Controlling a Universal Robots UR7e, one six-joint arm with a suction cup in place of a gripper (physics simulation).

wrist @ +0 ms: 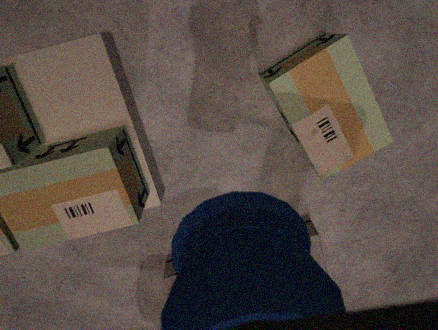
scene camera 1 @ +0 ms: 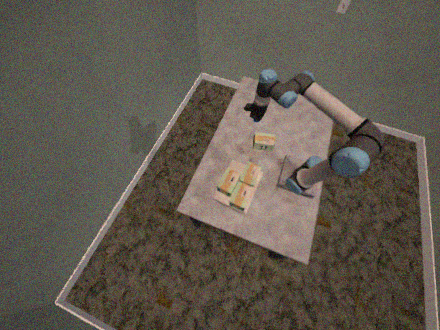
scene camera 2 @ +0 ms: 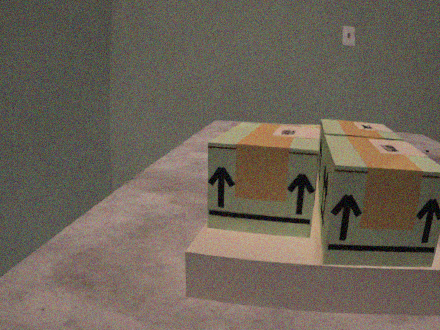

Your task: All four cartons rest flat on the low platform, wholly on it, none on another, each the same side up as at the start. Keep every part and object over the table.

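Frame: origin at the arm's base, x left, y up, z ahead, level; metres.
Where they show: hand, its tool point: (wrist: 241, 254).
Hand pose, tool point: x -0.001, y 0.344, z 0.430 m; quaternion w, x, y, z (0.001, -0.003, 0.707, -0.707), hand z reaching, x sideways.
Things, the pixels of their centre, and the offset from my tool point. Level surfaces: height alone.
- green carton with orange tape, middle of its body: (wrist: 322, 105) (scene camera 1: 263, 141) dx -0.138, dy -0.362, dz -0.065 m
- low platform, middle of its body: (scene camera 2: 321, 221) (wrist: 29, 150) (scene camera 1: 238, 186) dx +0.272, dy -0.380, dz -0.070 m
- grey table, height of its surface: dy -0.404 m
A green carton with orange tape (scene camera 1: 264, 141) (wrist: 332, 107) rests on the table, apart from the low platform (scene camera 1: 223, 200) (scene camera 2: 250, 280) (wrist: 70, 90). Three like cartons rest flat on the platform: one at its left side (scene camera 1: 229, 181) (scene camera 2: 262, 175) (wrist: 11, 112), one at its near right (scene camera 1: 241, 195) (scene camera 2: 380, 200) and one behind that (scene camera 1: 250, 173) (scene camera 2: 348, 127) (wrist: 60, 195). Arrows on the cartons' near faces point up in scene camera 2. My suction cup (scene camera 1: 257, 120) (wrist: 241, 220) is open, holding nothing, high above the table beyond the loose carton; it does not show in scene camera 2.
The arm's base plate (scene camera 1: 284, 182) is fixed to the grey table (scene camera 1: 270, 225) (scene camera 2: 100, 260) (wrist: 380, 240), right of the platform. The arm reaches over the table's far side. A pale-edged brown floor area (scene camera 1: 165, 265) surrounds the table.
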